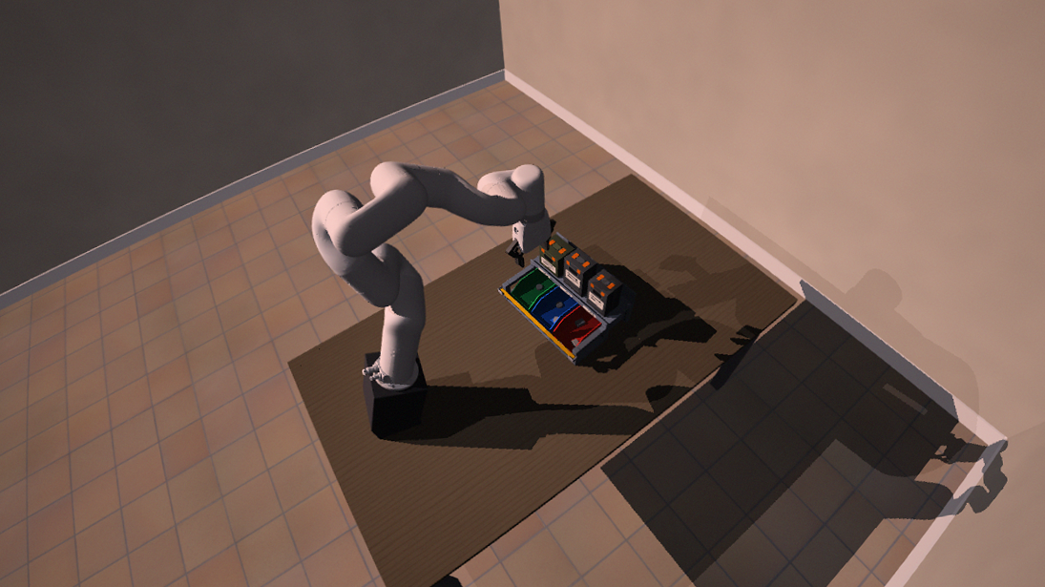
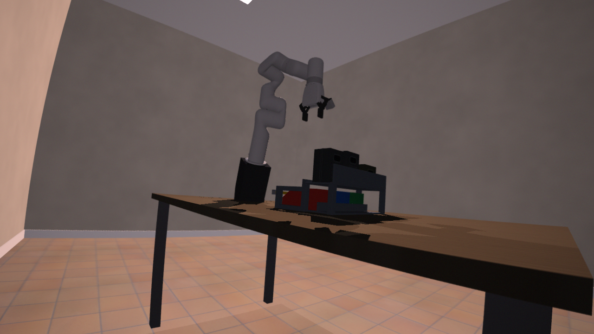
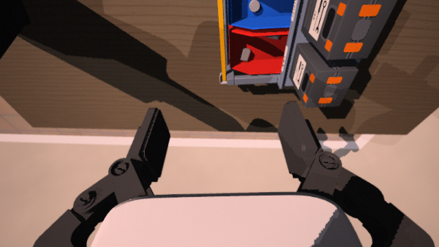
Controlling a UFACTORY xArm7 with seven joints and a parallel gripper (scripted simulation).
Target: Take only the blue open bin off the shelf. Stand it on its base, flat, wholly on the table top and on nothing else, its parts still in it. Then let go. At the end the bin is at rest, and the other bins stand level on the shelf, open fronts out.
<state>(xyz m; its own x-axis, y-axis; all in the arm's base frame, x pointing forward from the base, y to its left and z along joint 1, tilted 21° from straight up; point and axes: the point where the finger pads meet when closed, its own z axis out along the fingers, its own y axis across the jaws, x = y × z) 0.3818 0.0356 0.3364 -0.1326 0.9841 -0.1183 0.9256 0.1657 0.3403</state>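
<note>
My hand is 350 mm above the thin yellow bar. Also, from my hand: red bin 370 mm below, 120 mm ahead, 100 mm to the right; blue open bin 370 mm below, 100 mm ahead, 20 mm to the left; green bin 370 mm below, 130 mm to the left, 90 mm ahead.
</note>
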